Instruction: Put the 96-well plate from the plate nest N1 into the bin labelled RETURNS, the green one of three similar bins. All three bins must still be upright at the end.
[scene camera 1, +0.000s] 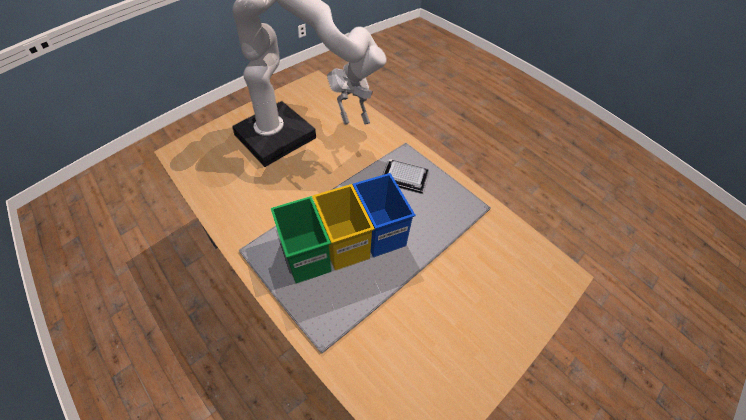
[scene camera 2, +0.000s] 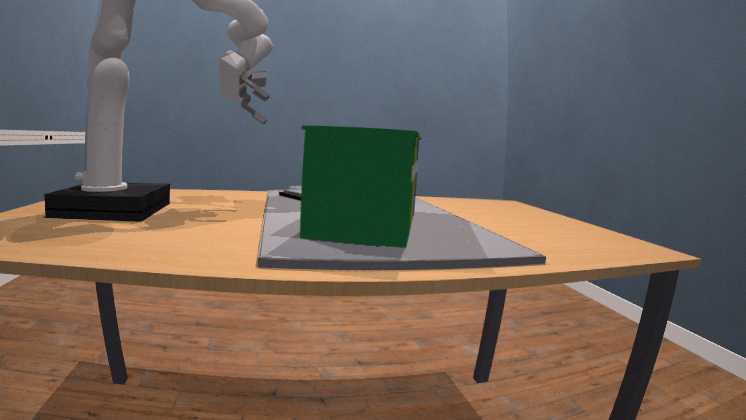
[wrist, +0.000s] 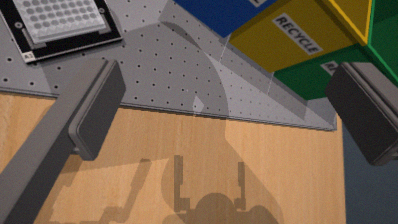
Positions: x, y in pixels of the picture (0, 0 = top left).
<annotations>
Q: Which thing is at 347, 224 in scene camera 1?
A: A yellow bin.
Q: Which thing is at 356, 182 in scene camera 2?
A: A green bin.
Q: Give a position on a blue bin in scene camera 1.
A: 388, 210
</annotations>
